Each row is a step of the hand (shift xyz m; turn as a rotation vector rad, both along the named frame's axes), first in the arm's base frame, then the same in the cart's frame.
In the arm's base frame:
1: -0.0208 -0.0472 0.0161 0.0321 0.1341 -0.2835
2: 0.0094 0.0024 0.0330 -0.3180 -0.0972 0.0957
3: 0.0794 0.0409 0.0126 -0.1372 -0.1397 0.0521
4: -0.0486 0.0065 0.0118 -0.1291 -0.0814 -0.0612
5: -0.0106 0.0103 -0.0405 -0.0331 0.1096 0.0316
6: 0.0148 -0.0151 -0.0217 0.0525 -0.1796 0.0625
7: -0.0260 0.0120 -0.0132 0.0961 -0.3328 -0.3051
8: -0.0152 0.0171 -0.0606 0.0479 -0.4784 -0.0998
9: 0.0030 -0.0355 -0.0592 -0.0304 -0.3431 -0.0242
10: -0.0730 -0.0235 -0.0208 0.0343 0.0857 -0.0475
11: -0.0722 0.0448 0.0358 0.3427 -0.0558 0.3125
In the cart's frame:
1: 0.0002 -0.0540 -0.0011 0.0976 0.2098 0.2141
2: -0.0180 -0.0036 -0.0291 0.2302 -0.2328 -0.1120
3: -0.0639 0.0626 -0.0114 0.0676 -0.1897 -0.0220
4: 0.0422 -0.0159 -0.0225 0.1122 -0.1035 0.0610
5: 0.0251 0.0164 0.0310 0.0520 0.0754 -0.0757
6: -0.0111 -0.0017 0.0282 -0.1190 -0.1561 0.0198
7: 0.0311 0.0044 0.0026 -0.0891 -0.1720 0.4190
8: 0.0375 0.0263 0.0458 -0.1512 -0.3761 0.2771
9: 0.0053 -0.0136 0.0675 -0.0645 -0.3075 0.1432
10: 0.0657 -0.0425 0.0136 0.0085 0.1019 0.0180
11: 0.0673 0.0022 -0.0630 -0.4233 -0.0070 -0.1975

